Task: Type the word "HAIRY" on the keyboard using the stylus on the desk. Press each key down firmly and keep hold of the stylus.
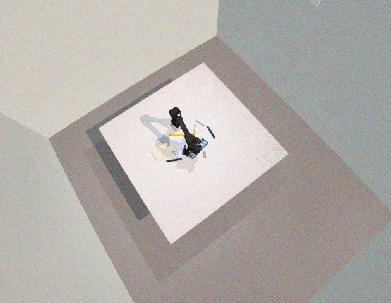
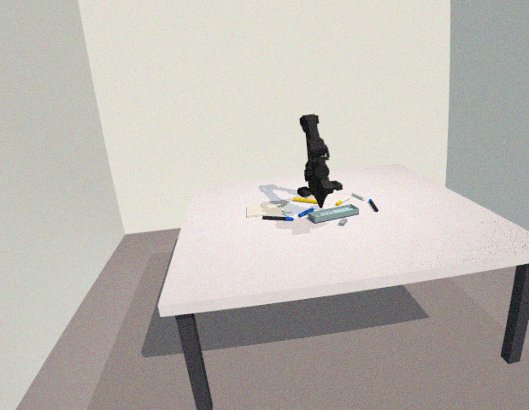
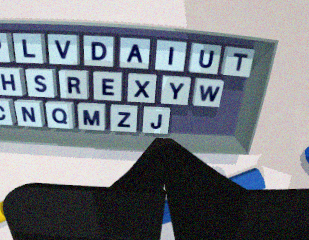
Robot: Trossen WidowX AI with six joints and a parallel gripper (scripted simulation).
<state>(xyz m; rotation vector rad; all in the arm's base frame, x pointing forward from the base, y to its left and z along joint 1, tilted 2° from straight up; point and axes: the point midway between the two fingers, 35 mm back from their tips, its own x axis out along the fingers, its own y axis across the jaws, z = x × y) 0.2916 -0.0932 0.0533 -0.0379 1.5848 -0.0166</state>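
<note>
Right now the blue stylus is 8 cm behind my gripper tip, 2 cm to the right of it and 3 cm below it. Also, from my gripper tip: stylus tip: 10 cm behind, 1 cm to the left, 3 cm below; then small grey block: 11 cm ahead, 5 cm to the left, 4 cm below; then yellow marker: 21 cm behind, 2 cm to the left, 3 cm below.
</note>
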